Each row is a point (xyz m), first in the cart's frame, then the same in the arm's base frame.
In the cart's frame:
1: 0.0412 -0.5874 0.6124
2: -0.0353 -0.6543 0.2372
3: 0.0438 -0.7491 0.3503
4: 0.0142 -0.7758 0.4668
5: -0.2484 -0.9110 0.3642
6: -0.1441 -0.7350 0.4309
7: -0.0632 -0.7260 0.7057
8: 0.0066 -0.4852 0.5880
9: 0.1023 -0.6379 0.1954
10: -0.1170 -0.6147 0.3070
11: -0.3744 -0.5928 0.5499
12: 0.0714 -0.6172 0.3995
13: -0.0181 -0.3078 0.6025
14: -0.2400 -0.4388 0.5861
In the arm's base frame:
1: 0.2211 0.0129 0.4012
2: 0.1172 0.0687 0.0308
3: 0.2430 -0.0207 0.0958
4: 0.2444 -0.0992 0.1907
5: 0.0393 -0.2796 0.0384
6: 0.0789 -0.1163 0.1728
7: 0.1927 -0.1802 0.4280
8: 0.1472 0.0929 0.4206
9: 0.2300 0.1543 0.0011
10: 0.0387 0.0417 0.1097
11: -0.1661 -0.1374 0.3370
12: 0.2263 0.0814 0.1952
13: 0.0602 0.2245 0.5065
14: -0.0957 0.0315 0.4350

